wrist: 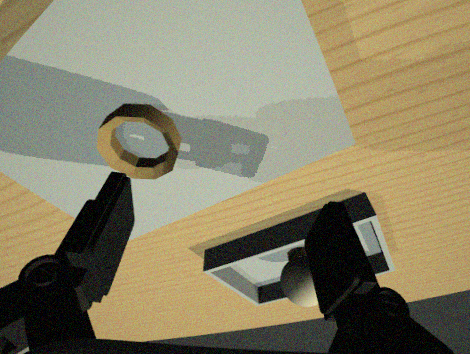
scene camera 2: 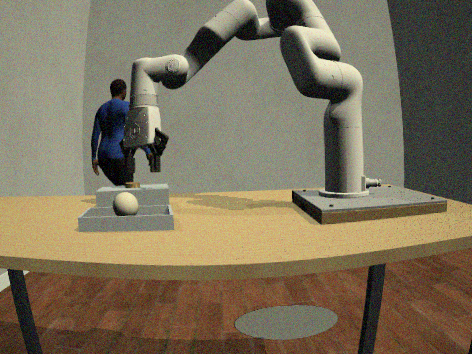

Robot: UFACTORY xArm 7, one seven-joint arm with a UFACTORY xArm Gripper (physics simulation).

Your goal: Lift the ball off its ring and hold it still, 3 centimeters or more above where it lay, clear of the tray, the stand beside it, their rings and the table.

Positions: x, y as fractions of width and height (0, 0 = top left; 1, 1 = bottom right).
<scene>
I see my gripper (scene camera 2: 0.30, 0.49), a grey tray (scene camera 2: 0.34, 0.61) and a grey stand (wrist: 0.42, 0.31).
My gripper also shows in the wrist view (wrist: 0.48, 0.59). The grey tray also shows in the wrist view (wrist: 0.54, 0.75).
</scene>
